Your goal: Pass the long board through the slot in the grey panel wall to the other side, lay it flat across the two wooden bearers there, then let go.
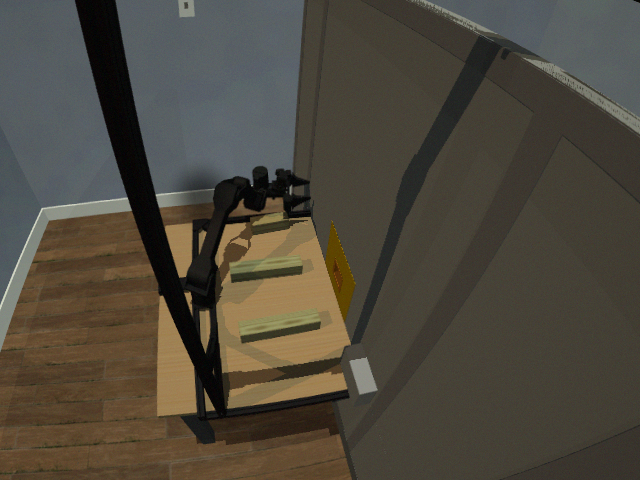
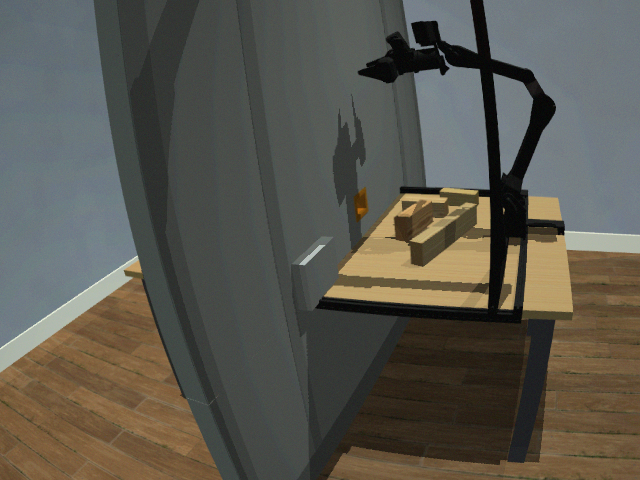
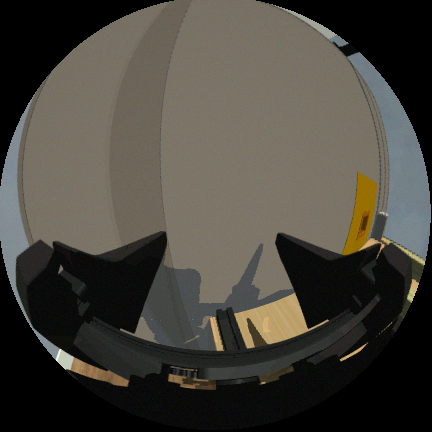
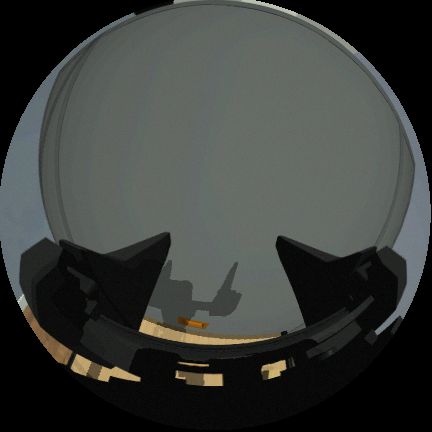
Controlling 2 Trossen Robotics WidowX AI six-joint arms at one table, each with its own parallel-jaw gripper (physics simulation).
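Pixels of known places: left gripper, between the fingertips: (image 1: 310, 189) (image 3: 222, 238); right gripper, between the fingertips: (image 2: 362, 69) (image 4: 225, 240); left arm's base, origin of its link: (image 1: 203, 299); right arm's base, origin of its link: (image 2: 515, 232).
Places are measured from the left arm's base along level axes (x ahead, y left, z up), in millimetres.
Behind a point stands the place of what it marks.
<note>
On the right arm's side, a long pale wooden bar (image 2: 444, 235) @(x 728, y -88, z 19 mm) and a reddish-brown piece (image 2: 406, 226) @(x 616, y -48, z 23 mm) lie close together on the table, with paler blocks behind. Which is the long board is hard to tell. Two wooden bearers (image 1: 266, 268) @(x 217, y 78, z 28 mm) (image 1: 279, 326) @(x 224, y -147, z 28 mm) lie apart on the left arm's side. The slot (image 1: 337, 274) @(x 440, y 5, z 46 mm) (image 2: 360, 204) @(x 468, y 18, z 57 mm) (image 3: 364, 223) @(x 436, y -49, z 64 mm) (image 4: 193, 323) @(x 476, y -9, z 46 mm) is in the grey panel wall (image 1: 439, 268) @(x 432, y -395, z 552 mm) (image 2: 289, 129) @(x 483, y -343, z 340 mm). My left gripper (image 1: 309, 189) @(x 424, y 375, z 107 mm) (image 3: 222, 238) @(x 424, y 375, z 107 mm) is open and empty, above the table's back edge near the wall. My right gripper (image 2: 364, 72) @(x 536, y -18, z 442 mm) (image 4: 225, 240) @(x 536, y -18, z 442 mm) is open and empty, high above the slot, facing the wall.
A third wooden block (image 1: 268, 224) @(x 253, y 292, z 24 mm) lies at the back of the left arm's table. A yellow plate (image 1: 332, 250) @(x 433, y 67, z 95 mm) (image 3: 366, 187) @(x 430, y 27, z 162 mm) surrounds the slot there. A pale grey block (image 1: 363, 375) @(x 408, y -366, z 81 mm) (image 2: 315, 273) @(x 512, y -377, z 44 mm) stands at the wall near the front. Dark posts (image 1: 149, 217) @(x 35, y -380, z 694 mm) (image 2: 489, 129) @(x 884, y -380, z 340 mm) rise from both tables.
</note>
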